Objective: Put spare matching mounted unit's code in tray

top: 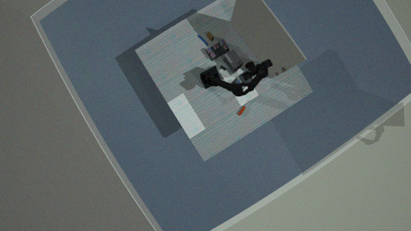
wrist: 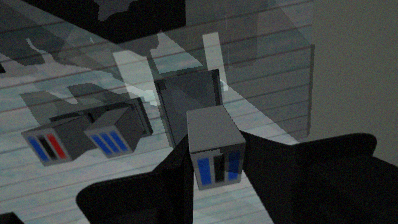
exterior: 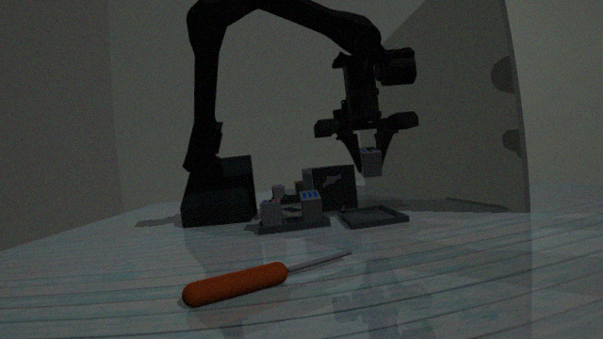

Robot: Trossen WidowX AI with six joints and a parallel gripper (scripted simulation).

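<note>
Right now my gripper tip is 10 mm past the dark tray and 80 mm above it. The rest, counted from my gripper tip: grey panel 200 mm ahead, 210 mm to the left, 140 mm above; then mounted unit 40 mm behind, 210 mm to the left, 40 mm below.
</note>
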